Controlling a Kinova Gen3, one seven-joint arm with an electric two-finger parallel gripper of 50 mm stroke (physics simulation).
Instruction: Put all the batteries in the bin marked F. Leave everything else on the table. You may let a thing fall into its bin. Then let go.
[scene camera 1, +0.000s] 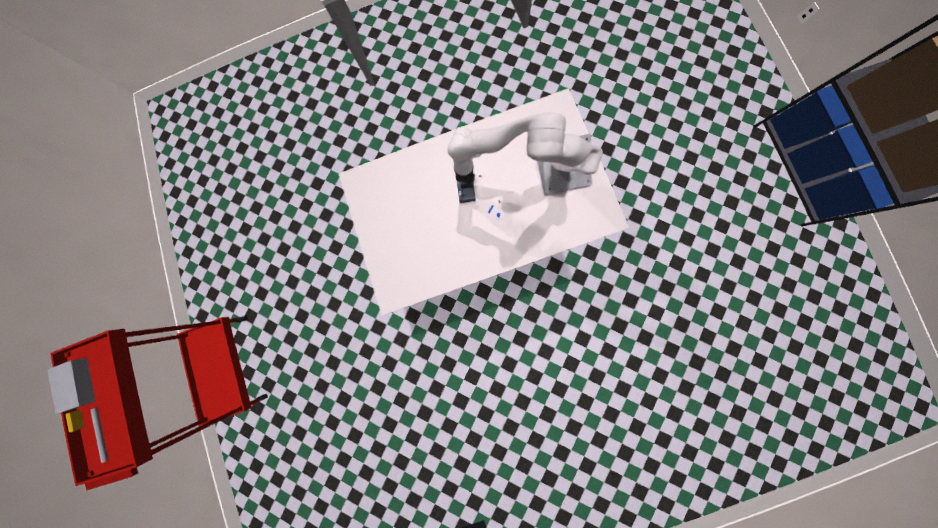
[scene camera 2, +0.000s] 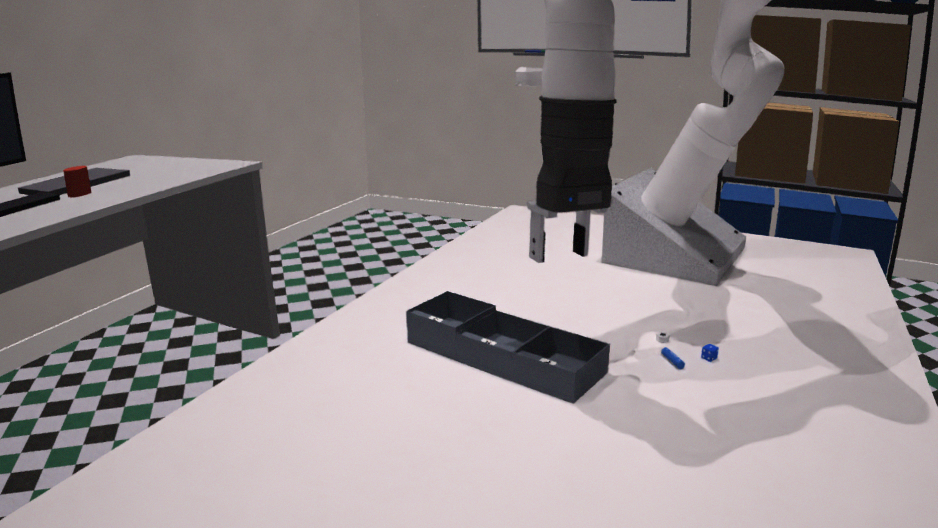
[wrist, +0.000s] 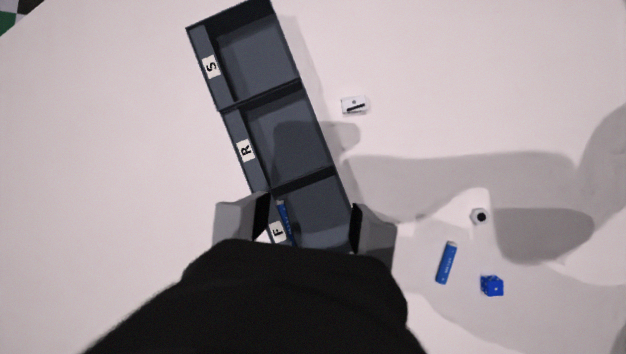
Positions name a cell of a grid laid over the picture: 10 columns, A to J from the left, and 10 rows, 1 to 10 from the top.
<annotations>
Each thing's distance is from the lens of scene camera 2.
my gripper (scene camera 2: F5): 0.72 m
dark three-compartment bin tray (scene camera 2: G7): 0.71 m
</annotations>
